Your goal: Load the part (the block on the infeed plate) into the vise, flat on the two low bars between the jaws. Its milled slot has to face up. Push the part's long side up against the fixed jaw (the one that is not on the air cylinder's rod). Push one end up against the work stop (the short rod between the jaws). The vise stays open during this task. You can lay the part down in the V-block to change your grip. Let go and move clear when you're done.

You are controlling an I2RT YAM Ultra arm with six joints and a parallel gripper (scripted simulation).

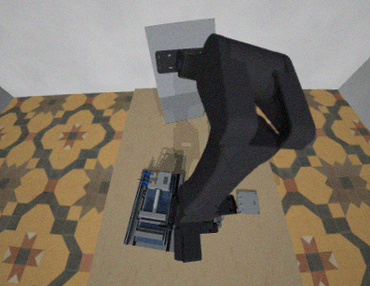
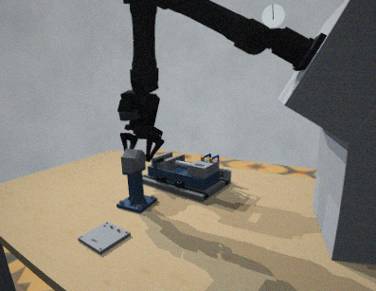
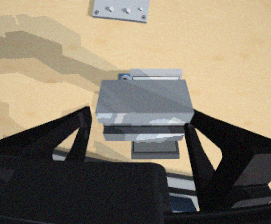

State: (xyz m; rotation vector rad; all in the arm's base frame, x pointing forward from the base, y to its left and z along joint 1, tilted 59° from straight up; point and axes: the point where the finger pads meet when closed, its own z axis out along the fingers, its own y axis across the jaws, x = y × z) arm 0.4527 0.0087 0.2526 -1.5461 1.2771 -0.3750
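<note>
The part is 1 cm above my hand. The rest, counted from my hand: air cylinder rod 20 cm to the right, 7 cm below, 6 cm behind; V-block post 9 cm below, 1 cm ahead; work stop 17 cm to the right, 6 cm below, 3 cm ahead.
</note>
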